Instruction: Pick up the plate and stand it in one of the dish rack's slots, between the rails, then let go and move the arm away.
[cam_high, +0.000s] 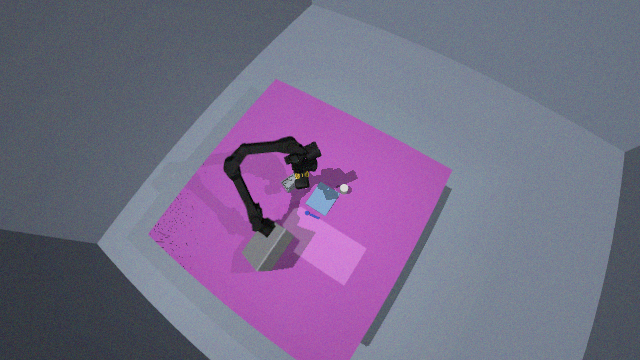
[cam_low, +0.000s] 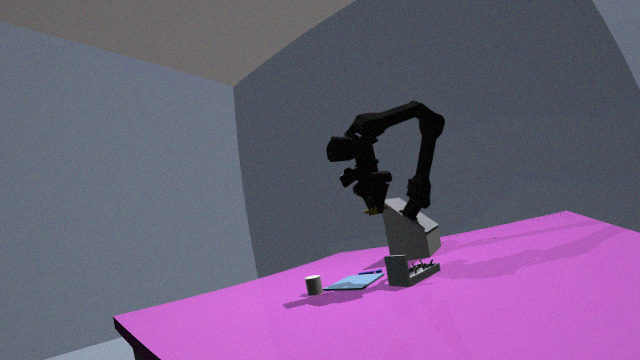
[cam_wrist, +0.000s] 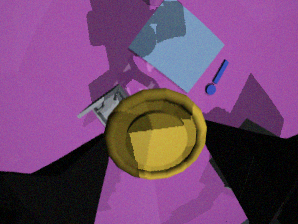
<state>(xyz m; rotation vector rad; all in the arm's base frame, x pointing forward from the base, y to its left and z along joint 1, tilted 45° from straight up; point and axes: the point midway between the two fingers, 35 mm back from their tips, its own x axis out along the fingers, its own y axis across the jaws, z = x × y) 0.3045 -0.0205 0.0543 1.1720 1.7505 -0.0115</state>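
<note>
Right now the grey dish rack is 170 mm below my gripper tip, 80 mm to the left of it and 10 mm behind it. From my gripper tip the other things lie so: yellow plate: 10 mm above; blue spoon: 190 mm below, 110 mm to the right, 110 mm behind; light blue mat: 190 mm below, 110 mm to the right.
</note>
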